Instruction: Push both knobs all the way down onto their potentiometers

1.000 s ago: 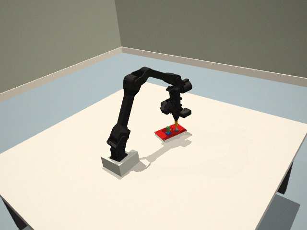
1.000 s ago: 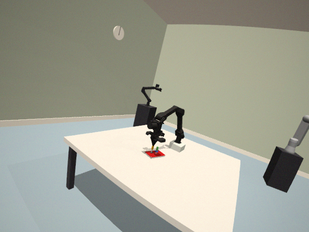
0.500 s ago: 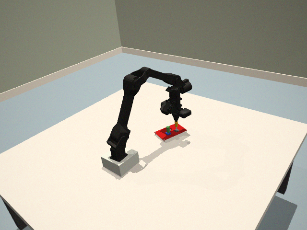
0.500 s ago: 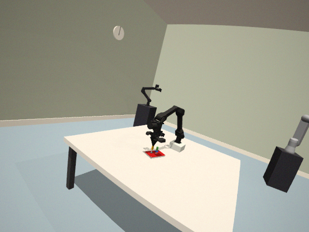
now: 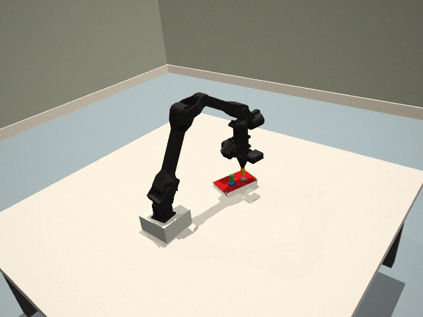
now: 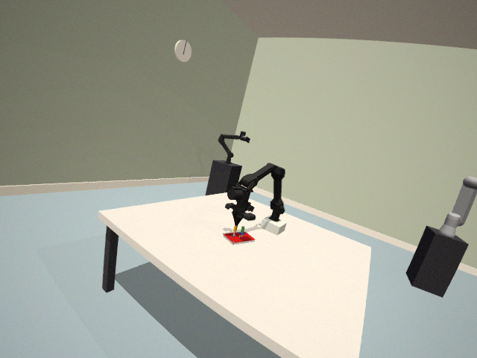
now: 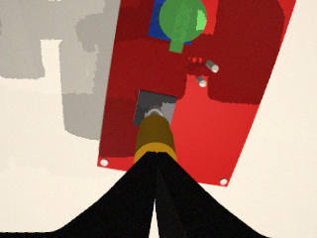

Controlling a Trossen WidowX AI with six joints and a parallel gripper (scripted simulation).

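The green knob is 5 cm behind my gripper tip, 2 cm to the left of it and 2 cm below it. Also, from my gripper tip: orange knob: 2 cm below.
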